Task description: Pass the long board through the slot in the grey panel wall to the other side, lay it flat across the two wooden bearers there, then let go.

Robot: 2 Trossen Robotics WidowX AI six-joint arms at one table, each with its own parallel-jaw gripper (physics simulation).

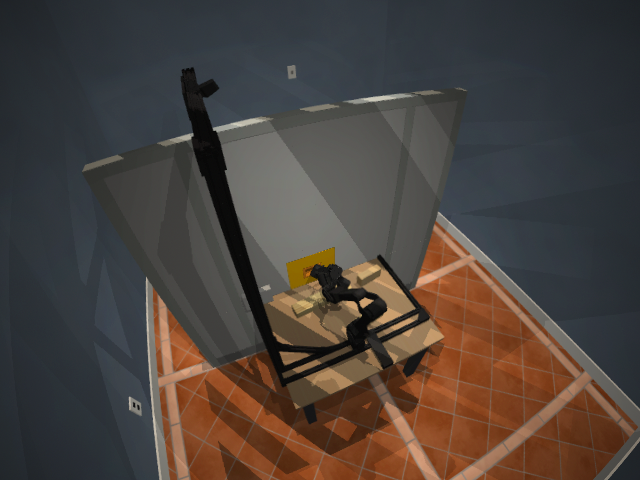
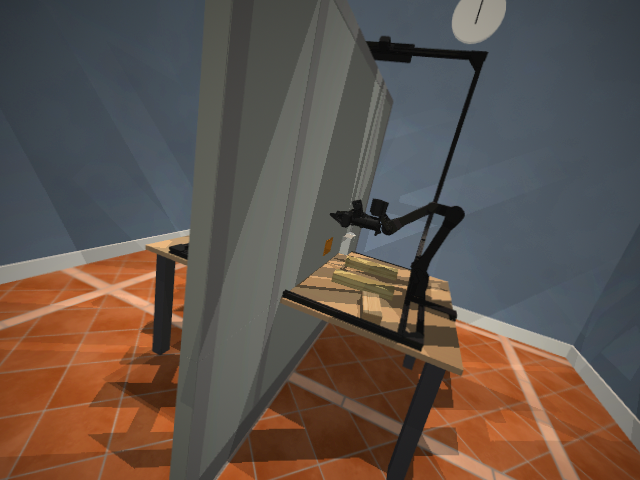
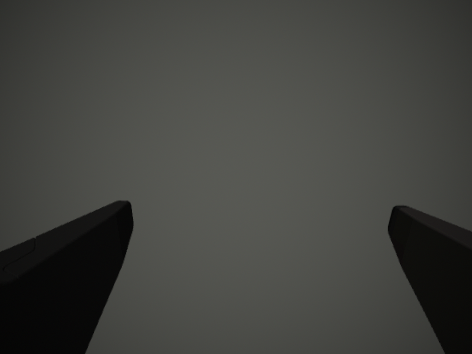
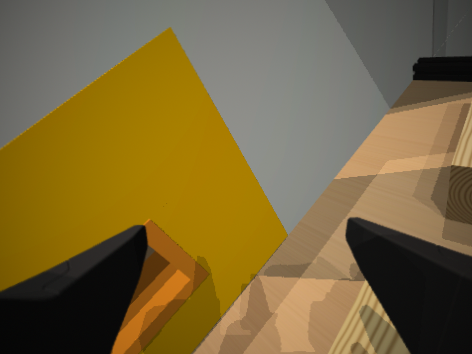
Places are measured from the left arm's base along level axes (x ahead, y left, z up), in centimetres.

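Pixels of known places: left gripper, fingertip midpoint: (image 2: 333, 212) (image 3: 263, 216); right gripper, fingertip midpoint: (image 4: 248, 231); left arm's base at its link origin: (image 2: 416, 294); right arm's base at its link origin: (image 1: 357, 343).
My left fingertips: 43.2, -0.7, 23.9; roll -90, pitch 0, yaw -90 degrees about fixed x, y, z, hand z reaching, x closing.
Ahead of a thing's pixels: the offset from my left fingertips to its middle, as dx, dy, dz. "*": to the spot under its first point. Level surfaces: height alone.
A pale wooden strip, by its look the long board @(+18.5, -3.6, -23.8) (image 1: 302, 308) (image 4: 357, 327), lies on the table near the wall, partly hidden by my right arm and finger. The grey panel wall (image 1: 310, 191) (image 2: 289, 170) has an orange-framed slot @(* +5.2, +1.6, -18.9) (image 4: 197, 267) in a yellow plate (image 1: 297, 268) (image 4: 115, 150). My right gripper (image 1: 316, 269) (image 4: 248, 231) is open and empty in front of the plate; one finger covers part of the slot. Across the wall, two wooden bearers @(-20.7, -14.1, -23.9) (image 2: 371, 268) @(-21.9, +9.0, -23.9) (image 2: 359, 282) lie on the table. My left gripper (image 2: 333, 214) (image 3: 263, 216) is open and empty, above the slot plate's height, facing the wall.
A wood block @(+16.4, +24.4, -22.7) (image 1: 368, 273) (image 4: 462, 190) lies to the right on the right arm's table @(dz -25.9) (image 1: 320, 384). Another pale block @(-28.7, +27.0, -23.9) (image 2: 370, 305) lies beside the bearers on the left arm's table (image 2: 444, 356). Black frame rails (image 1: 330, 356) (image 2: 351, 317) border the tables.
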